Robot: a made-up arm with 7 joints.
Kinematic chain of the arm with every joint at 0, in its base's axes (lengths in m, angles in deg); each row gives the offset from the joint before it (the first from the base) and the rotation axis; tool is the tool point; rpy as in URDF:
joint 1: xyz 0 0 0.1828 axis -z
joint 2: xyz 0 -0.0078 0.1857 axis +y
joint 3: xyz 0 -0.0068 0.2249 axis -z
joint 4: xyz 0 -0.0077 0.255 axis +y
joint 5: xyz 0 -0.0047 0.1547 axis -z
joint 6: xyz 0 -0.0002 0.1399 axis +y
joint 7: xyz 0 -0.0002 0.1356 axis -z
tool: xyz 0 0 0 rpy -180 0 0
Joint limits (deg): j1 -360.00..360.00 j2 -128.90..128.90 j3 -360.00..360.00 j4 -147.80..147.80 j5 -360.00..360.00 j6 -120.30..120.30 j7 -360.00..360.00
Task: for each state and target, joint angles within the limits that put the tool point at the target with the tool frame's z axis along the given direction. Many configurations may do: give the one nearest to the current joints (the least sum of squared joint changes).
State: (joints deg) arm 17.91 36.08 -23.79 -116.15 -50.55 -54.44 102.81
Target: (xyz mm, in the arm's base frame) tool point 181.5 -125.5 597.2 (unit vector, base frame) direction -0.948 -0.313 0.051
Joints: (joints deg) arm -9.57 14.09 -73.64 -146.51 -74.68 -112.95 102.81
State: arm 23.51 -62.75 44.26 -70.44 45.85 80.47 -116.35
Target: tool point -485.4 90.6 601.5 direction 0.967 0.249 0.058
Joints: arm -4.92 -24.63 41.38 -113.61 52.56 67.13 -116.35
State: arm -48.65 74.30 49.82 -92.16 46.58 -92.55 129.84
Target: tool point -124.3 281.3 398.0 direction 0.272 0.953 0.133
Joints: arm -72.97 105.17 59.80 -117.95 19.62 -75.81 129.84
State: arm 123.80 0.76 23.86 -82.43 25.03 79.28 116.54
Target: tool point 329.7 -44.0 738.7 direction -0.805 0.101 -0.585
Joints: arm 147.13 -1.00 47.51 -129.17 5.80 76.00 116.54
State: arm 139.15 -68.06 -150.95 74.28 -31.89 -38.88 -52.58
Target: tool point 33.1 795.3 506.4 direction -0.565 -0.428 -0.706
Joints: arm 83.88 -74.02 -167.16 35.07 -47.33 -78.46 -52.58
